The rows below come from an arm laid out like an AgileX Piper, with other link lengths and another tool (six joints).
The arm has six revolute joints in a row. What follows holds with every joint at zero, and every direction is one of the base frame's.
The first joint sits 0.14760 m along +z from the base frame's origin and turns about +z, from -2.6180 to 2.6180 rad.
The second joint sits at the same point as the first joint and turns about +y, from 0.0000 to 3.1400 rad.
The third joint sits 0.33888 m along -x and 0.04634 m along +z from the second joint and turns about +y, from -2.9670 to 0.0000 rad.
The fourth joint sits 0.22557 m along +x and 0.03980 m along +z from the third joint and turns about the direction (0.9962, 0, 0.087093), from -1.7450 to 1.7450 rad.
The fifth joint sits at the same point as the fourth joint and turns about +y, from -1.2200 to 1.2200 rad.
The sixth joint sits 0.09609 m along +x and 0.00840 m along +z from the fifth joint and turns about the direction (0.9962, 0, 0.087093), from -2.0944 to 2.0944 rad.
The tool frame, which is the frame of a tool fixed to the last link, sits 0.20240 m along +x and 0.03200 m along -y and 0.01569 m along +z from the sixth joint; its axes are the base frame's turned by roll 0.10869, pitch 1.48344 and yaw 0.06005 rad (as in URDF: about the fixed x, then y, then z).
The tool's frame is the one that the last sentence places.
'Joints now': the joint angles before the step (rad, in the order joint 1, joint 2, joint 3, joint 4, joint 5, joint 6). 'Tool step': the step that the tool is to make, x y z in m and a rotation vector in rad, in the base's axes. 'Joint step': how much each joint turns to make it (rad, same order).
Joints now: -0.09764, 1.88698, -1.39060, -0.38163, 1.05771, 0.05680
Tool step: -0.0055, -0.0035, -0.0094, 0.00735, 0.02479, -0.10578
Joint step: -0.00588, 0.05058, -0.05021, 0.00516, 0.05649, 0.08373
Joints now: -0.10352, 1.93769, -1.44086, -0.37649, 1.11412, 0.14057
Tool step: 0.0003, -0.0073, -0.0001, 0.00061, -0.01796, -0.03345
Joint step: -0.01889, 0.00184, -0.00261, -0.00062, -0.01129, 0.01979
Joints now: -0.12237, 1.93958, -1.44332, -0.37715, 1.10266, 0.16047
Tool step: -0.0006, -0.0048, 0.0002, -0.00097, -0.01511, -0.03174
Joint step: -0.01138, 0.00005, 0.00005, -0.00256, -0.00738, 0.02540
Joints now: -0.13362, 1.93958, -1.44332, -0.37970, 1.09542, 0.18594
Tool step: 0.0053, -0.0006, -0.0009, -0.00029, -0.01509, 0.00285
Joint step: -0.00112, 0.00356, -0.00133, -0.00124, -0.01760, 0.00268
